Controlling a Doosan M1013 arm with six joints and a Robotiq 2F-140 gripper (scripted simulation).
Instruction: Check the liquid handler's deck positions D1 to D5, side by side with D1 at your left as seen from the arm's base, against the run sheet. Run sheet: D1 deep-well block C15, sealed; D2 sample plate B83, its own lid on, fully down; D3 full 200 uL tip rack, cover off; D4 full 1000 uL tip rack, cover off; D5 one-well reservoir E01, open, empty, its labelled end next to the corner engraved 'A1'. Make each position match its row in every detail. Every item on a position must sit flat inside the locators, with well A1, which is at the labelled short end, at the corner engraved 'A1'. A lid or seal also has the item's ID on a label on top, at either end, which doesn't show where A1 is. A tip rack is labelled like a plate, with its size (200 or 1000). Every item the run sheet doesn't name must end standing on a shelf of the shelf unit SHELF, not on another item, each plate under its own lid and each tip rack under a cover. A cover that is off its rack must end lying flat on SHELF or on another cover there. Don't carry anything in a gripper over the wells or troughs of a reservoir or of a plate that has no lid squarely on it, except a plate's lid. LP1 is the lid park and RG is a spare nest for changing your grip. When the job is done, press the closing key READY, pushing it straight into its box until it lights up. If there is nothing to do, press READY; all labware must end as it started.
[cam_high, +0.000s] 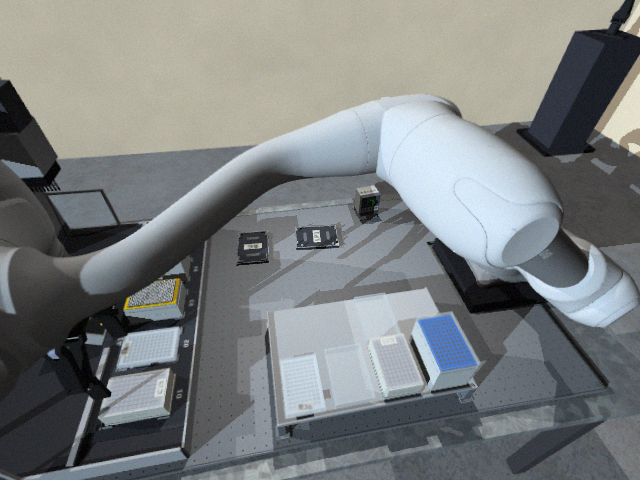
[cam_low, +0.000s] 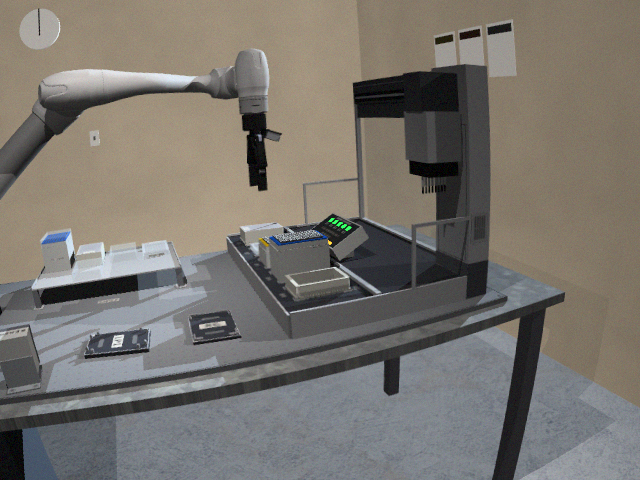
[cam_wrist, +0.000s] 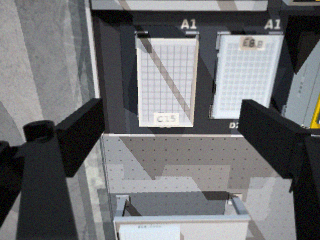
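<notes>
Right now my hand is 160 mm above the deep-well block C15. Round my hand: yellow rack: 240 mm to the right, 140 mm below, 10 mm ahead; clear cover: 460 mm behind, 160 mm below, 20 mm to the left; blue-rimmed tip rack: 370 mm to the right, 120 mm below, 10 mm ahead.
</notes>
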